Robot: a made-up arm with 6 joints.
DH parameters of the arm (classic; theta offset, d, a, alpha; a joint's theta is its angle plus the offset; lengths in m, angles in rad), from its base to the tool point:
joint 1: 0 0.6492 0.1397 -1.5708
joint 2: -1.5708 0 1.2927 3.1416
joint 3: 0 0 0.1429 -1.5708
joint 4: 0 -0.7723 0 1.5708
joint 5: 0 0 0 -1.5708
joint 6: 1.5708 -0.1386 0 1.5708
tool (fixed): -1.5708 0 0 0
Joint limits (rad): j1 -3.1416..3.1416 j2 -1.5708..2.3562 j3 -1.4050..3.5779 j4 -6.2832..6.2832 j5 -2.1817..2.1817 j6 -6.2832..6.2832
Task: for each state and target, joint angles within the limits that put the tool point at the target. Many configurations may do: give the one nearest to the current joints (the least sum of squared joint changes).
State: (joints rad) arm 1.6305 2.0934 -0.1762 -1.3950 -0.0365 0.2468
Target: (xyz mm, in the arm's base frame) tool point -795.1 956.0 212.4
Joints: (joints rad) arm 2.2499 1.1918 -0.6371 -1.3851 -0.1347 0.2468
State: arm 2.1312 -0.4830 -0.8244 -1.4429 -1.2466 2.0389
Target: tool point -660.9 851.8 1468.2
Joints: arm 2.1121 0.1772 -0.5559 -1.4970 -1.1738 2.0389
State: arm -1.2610 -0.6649 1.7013 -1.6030 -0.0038 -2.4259
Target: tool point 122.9 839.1 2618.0
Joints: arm -1.7034 -0.3781 1.6235 -1.6013 -0.0787 -2.4259
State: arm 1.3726 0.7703 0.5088 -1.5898 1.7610 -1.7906
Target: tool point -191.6 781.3 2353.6
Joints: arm 1.9745 0.0313 0.4388 -1.6286 1.9053 -1.7906
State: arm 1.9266 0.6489 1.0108 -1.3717 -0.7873 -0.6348
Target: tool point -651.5 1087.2 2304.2
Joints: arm 2.0261 0.2874 0.6563 -1.3113 -0.9256 -0.6348
